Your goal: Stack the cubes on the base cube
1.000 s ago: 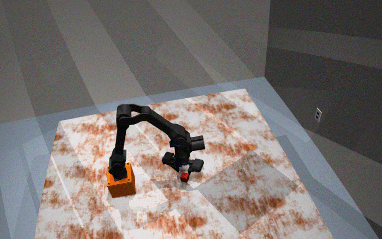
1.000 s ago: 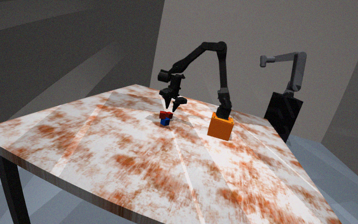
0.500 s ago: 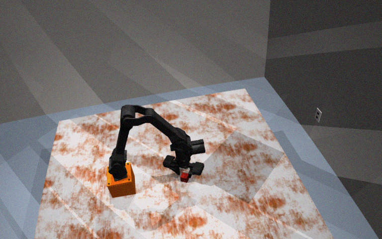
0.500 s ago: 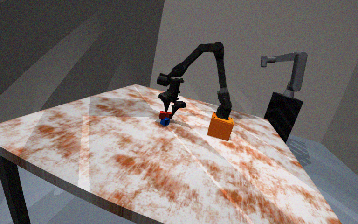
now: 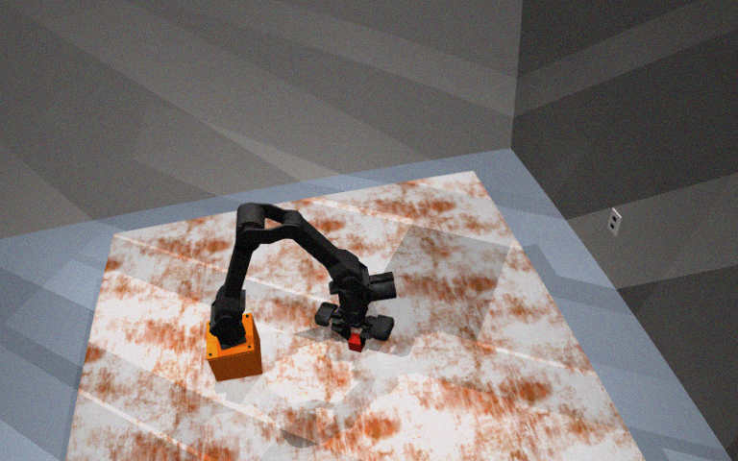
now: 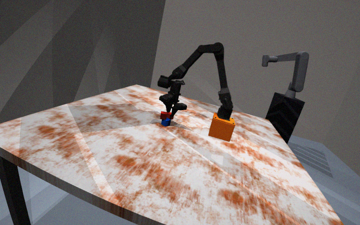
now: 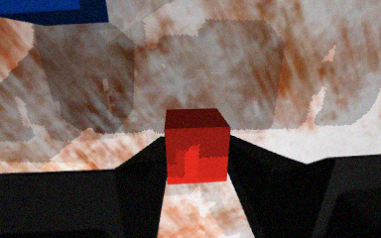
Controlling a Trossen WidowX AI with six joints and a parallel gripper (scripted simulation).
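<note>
The blue cube lies 11 cm to the left of my gripper tip and 1 cm ahead of it.
</note>
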